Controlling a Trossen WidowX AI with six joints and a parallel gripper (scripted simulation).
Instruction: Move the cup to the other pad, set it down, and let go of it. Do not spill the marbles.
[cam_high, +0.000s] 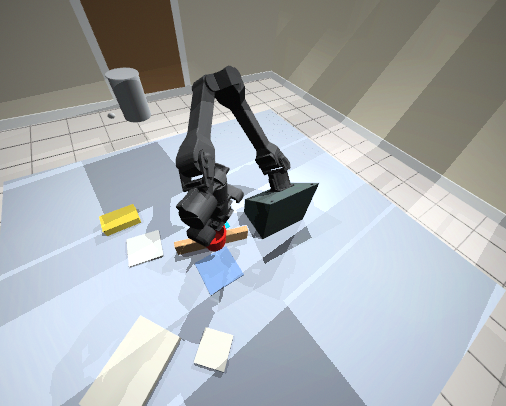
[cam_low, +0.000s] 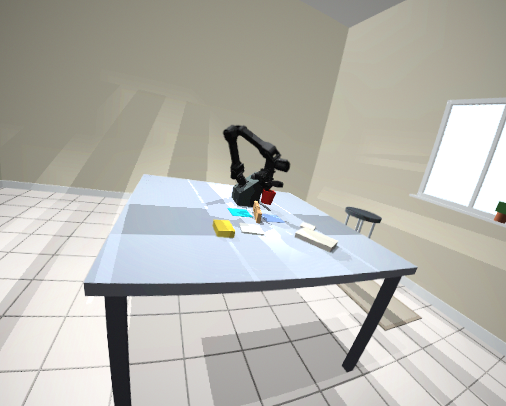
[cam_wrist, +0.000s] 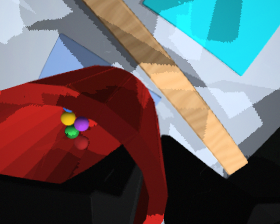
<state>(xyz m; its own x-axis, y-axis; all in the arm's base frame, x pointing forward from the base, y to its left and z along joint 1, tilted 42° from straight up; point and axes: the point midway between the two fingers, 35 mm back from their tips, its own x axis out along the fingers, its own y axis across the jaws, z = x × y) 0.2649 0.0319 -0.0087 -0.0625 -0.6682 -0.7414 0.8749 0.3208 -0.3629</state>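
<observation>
The cyan pad lies 12 cm below my gripper tip, 11 cm to the right of it and 1 cm behind it. Round my gripper tip: red cup (3 cm ahead, 1 cm to the left); wooden bar (10 cm below, 2 cm to the right, 2 cm ahead); blue pad (12 cm below, 6 cm to the left, 4 cm ahead).
</observation>
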